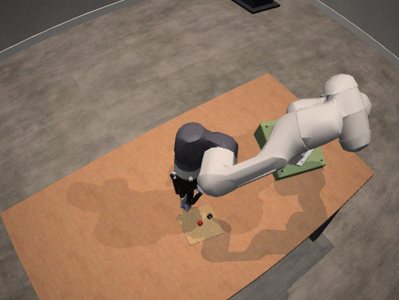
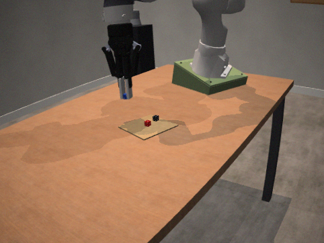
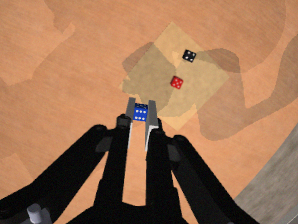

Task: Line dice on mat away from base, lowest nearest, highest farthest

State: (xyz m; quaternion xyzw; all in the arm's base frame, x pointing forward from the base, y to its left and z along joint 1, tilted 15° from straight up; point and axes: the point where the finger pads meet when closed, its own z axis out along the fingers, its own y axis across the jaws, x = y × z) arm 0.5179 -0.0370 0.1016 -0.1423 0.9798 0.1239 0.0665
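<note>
Right now my hand is 40 mm past the red die, 50 mm to the right of it and 120 mm above it. Round my hand: blue die 30 mm below; then tan mat 40 mm behind, 50 mm to the left, 130 mm below; then black die 80 mm behind, 40 mm to the left, 120 mm below.
</note>
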